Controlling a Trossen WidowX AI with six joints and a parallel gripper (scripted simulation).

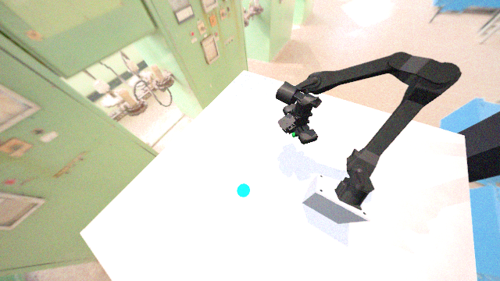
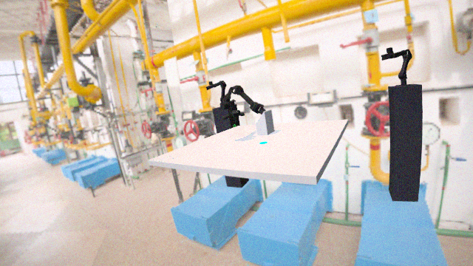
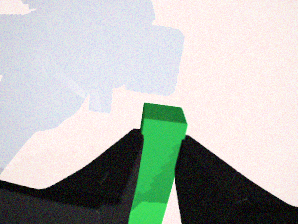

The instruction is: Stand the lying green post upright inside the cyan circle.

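Now: gripper tip 13 cm short of the cyan circle, 30 cm to the right of it and 12 cm above it. From my gripper tip the other things lie so: green post 1 cm behind, 1 cm to the right.
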